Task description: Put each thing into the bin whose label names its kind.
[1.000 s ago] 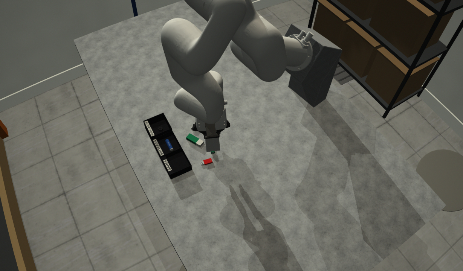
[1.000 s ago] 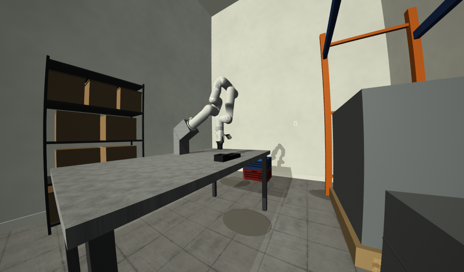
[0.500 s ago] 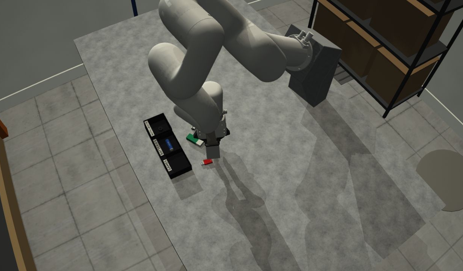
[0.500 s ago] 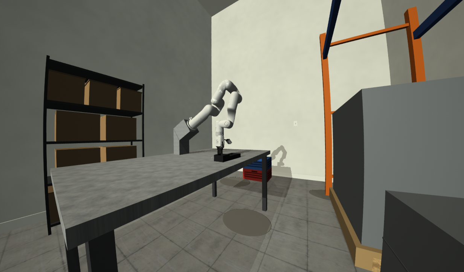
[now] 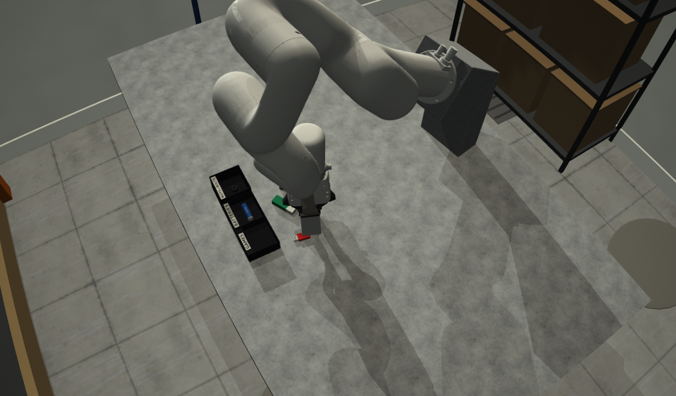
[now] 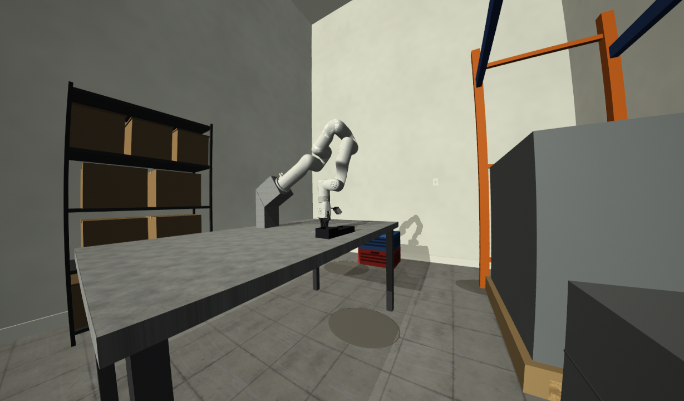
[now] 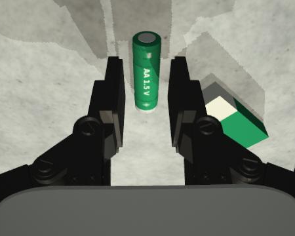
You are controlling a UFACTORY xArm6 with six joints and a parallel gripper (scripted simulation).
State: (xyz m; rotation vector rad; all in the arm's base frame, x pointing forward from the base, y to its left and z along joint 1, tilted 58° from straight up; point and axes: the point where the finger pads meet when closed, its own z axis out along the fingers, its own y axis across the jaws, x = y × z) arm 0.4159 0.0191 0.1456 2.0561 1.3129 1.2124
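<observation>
Now: the green battery 2 cm below my hand. Also, from my hand: grey metal piece: 2 cm ahead, 11 cm to the right, 2 cm below; white cartridge: 4 cm ahead, 5 cm to the right, 2 cm below; red USB stick: 5 cm ahead, 5 cm to the left, 2 cm below.
</observation>
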